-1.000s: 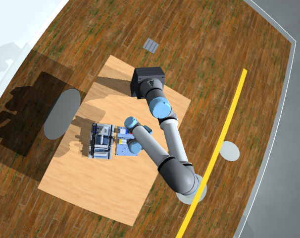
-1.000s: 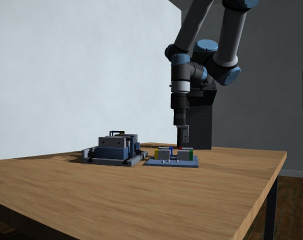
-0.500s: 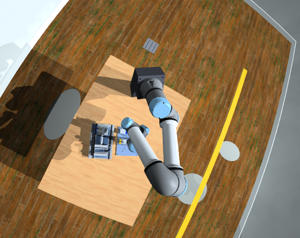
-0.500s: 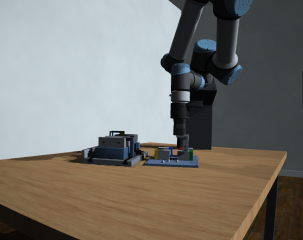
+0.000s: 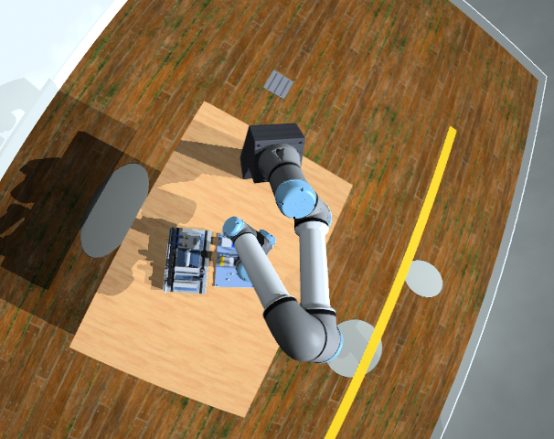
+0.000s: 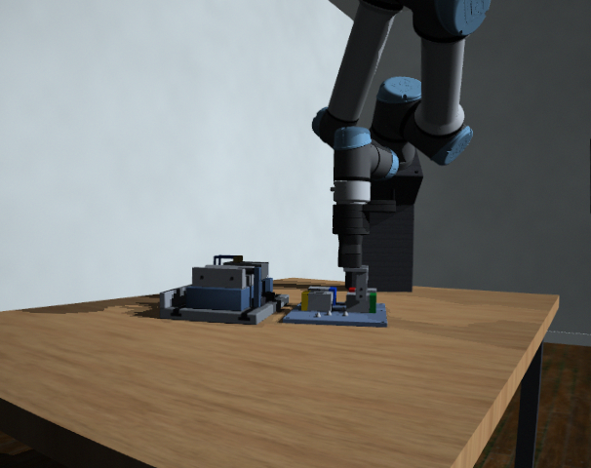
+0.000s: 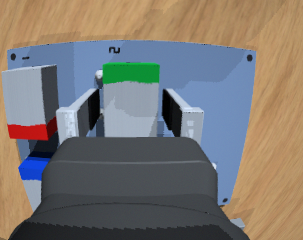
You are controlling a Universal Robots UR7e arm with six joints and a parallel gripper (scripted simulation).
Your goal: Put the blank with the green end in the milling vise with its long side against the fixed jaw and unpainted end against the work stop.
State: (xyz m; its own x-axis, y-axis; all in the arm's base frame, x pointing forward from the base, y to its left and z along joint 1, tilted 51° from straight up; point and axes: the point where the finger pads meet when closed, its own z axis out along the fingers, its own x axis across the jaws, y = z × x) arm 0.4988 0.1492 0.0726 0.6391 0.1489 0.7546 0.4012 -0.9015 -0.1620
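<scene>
My hand is 3 cm above the green-ended blank. The rest, counted from my hand: red-ended blank (8 cm behind, 5 cm to the right, 3 cm below); then blue plate (2 cm ahead, 4 cm to the right, 5 cm below); then yellow-ended blank (5 cm ahead, 8 cm to the right, 3 cm below).
</scene>
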